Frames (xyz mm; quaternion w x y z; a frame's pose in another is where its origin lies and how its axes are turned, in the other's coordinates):
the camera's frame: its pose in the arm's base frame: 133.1 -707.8 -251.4 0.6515 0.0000 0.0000 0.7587
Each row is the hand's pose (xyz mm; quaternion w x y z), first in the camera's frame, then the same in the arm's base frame.
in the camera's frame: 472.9 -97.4 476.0 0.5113 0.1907 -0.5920 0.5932
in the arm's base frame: 157.9 -225.6 224.6 0.1169 -0.5733 0.2410 -0.7743
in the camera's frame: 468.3 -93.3 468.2 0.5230 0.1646 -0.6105 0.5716
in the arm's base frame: 154.5 -230.8 216.8 0.0929 -0.5704 0.2728 -0.7691
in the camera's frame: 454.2 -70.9 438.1 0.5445 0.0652 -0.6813 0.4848
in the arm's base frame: 134.5 -248.1 186.7 0.0131 -0.5594 0.3944 -0.7290
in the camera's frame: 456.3 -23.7 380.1 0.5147 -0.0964 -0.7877 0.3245
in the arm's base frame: 87.6 -253.2 128.7 0.0891 0.5348 -0.5863 0.6019
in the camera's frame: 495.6 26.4 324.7 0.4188 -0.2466 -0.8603 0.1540
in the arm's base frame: 32.1 -221.9 73.3 0.1560 0.4920 -0.7475 0.4181
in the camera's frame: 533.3 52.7 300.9 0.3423 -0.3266 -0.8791 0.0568
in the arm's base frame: 0.4 -188.6 49.5 0.1799 0.4542 -0.8205 0.2967
